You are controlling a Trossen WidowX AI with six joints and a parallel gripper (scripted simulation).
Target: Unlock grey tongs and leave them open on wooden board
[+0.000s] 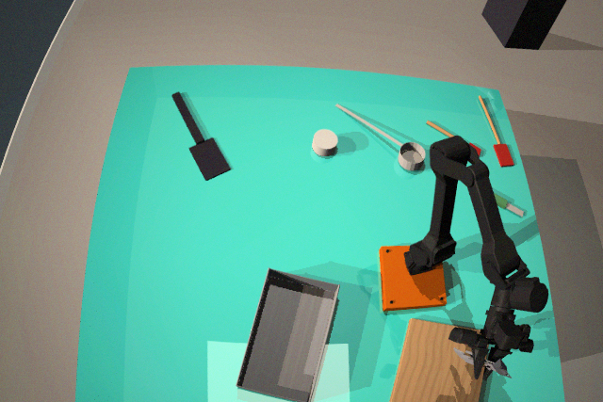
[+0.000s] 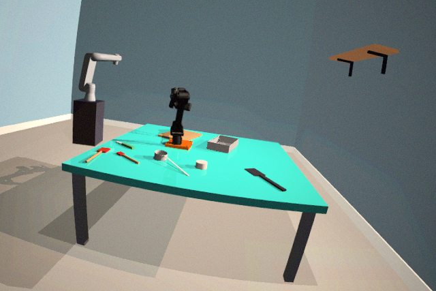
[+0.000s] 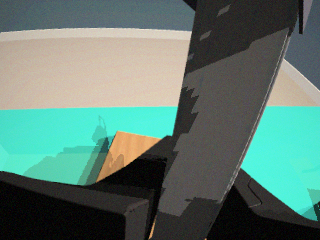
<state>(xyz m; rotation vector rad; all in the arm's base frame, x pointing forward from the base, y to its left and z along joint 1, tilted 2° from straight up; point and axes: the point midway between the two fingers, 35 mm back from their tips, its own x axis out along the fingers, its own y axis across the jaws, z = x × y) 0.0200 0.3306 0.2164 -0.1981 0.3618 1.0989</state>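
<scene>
Now: gripper tip 230 mm above the wooden board. From my gripper tip the other things lie so: white cylinder: 130 mm ahead, 740 mm to the right, 220 mm below; green-handled tool: 370 mm behind, 470 mm to the right, 230 mm below; grey roasting tin: 330 mm ahead, 230 mm to the right, 210 mm below.
</scene>
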